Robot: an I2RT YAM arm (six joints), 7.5 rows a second.
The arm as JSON. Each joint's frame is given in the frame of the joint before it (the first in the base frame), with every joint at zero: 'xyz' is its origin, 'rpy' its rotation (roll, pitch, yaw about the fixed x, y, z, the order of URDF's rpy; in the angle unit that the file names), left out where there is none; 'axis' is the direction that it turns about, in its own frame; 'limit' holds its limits. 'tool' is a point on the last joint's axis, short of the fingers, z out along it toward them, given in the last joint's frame.
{
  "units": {
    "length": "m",
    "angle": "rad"
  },
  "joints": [
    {
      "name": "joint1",
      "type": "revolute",
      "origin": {
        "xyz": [
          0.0,
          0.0,
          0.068
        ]
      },
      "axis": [
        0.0,
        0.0,
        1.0
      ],
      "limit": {
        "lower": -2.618,
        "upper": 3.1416
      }
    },
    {
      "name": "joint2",
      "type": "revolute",
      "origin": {
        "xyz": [
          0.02,
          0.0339,
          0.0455
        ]
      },
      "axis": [
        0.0,
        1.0,
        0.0
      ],
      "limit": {
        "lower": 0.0,
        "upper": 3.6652
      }
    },
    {
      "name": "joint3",
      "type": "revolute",
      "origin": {
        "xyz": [
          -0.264,
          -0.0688,
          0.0
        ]
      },
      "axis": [
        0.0,
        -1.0,
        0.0
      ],
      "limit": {
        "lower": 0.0,
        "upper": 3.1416
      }
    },
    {
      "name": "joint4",
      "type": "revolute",
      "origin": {
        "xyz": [
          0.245,
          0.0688,
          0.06
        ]
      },
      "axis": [
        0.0,
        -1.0,
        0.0
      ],
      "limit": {
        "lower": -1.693,
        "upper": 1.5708
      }
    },
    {
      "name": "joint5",
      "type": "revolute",
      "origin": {
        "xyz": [
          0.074,
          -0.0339,
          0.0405
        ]
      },
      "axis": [
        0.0,
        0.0,
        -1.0
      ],
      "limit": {
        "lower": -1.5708,
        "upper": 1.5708
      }
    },
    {
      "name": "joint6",
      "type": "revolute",
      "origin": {
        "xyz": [
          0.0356,
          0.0,
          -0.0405
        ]
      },
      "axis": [
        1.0,
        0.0,
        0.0
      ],
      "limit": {
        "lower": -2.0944,
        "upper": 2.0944
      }
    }
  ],
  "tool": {
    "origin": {
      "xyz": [
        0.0,
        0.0,
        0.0
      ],
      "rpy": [
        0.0,
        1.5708,
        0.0
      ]
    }
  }
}
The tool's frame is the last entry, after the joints.
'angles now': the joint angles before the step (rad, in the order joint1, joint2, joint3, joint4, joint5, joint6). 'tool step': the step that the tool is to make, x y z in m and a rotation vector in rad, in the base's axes. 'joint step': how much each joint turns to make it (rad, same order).
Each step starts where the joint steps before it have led.
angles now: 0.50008 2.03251 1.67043 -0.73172 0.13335 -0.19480
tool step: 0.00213 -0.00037 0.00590 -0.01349 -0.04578 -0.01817
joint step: 0.00001 -0.00764 0.00466 0.02141 0.03837 -0.00001
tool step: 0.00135 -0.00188 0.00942 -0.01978 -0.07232 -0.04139
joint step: 0.00000 -0.01990 -0.00455 0.03679 0.06587 0.00915
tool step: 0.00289 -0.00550 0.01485 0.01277 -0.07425 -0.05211
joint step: -0.01075 -0.02603 0.00461 0.03527 0.04308 0.02148
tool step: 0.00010 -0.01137 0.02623 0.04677 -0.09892 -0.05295
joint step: -0.02137 -0.05673 -0.00310 0.04910 0.02301 0.02299
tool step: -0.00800 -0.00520 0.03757 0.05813 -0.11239 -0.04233
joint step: -0.00011 -0.06894 0.02137 0.02617 0.02913 0.03216
